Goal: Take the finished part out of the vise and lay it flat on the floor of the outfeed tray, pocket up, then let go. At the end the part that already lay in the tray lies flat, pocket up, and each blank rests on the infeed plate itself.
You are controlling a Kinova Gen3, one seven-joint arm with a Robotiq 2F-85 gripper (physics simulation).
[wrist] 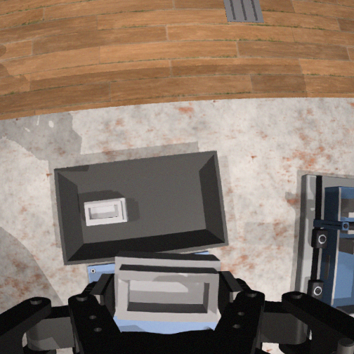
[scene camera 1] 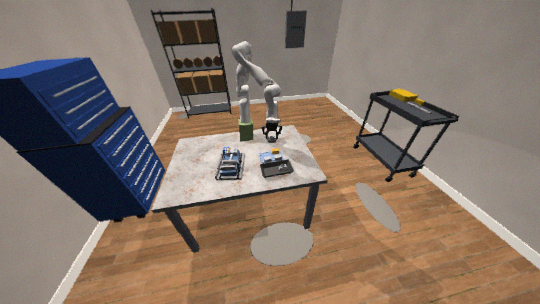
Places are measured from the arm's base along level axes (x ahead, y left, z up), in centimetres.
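Where they show: gripper, between the fingertips: (scene camera 1: 271,139); arm's base, origin of its link: (scene camera 1: 245,121).
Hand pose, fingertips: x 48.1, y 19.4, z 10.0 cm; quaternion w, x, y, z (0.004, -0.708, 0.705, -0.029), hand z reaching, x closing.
Note:
Each offset is from my fingertips to the centre of the thing. "spot": to the spot under its first point.
My gripper (scene camera 1: 272,133) (wrist: 166,288) is shut on the finished part @(dx +0.1, dy +0.0, dz +0.1 cm) (scene camera 1: 271,139) (wrist: 167,316), a grey block held level with its pocket up, high above the table and behind the outfeed tray. The dark tray @(spot: dx +10.3, dy +3.3, dz -24.0 cm) (scene camera 1: 278,173) (wrist: 155,200) stands at the front. The other part @(dx +3.8, dy +7.8, dz -24.7 cm) (scene camera 1: 283,167) (wrist: 105,223) lies flat in it, pocket up, near the left wall in the wrist view. The blue infeed plate @(dx -12.2, dy +0.9, dz -27.2 cm) (scene camera 1: 265,155) (wrist: 100,272) is behind the tray; two pale blanks @(dx -7.8, dy -3.1, dz -25.0 cm) (scene camera 1: 267,160) @(dx -8.7, dy +5.7, dz -25.0 cm) (scene camera 1: 278,158) show on it in the scene view. In the wrist view, the held part and gripper hide them. The vise @(dx -6.5, dy -32.7, dz -22.7 cm) (scene camera 1: 230,162) (wrist: 340,270) holds no visible part.
A small orange object @(dx -17.6, dy +4.8, dz -25.0 cm) (scene camera 1: 275,150) is at the back of the infeed plate. The green arm base (scene camera 1: 246,131) is at the table's back edge. A blue tool cabinet (scene camera 1: 95,165) stands to the left, and a black cart (scene camera 1: 419,118) stands away to the right.

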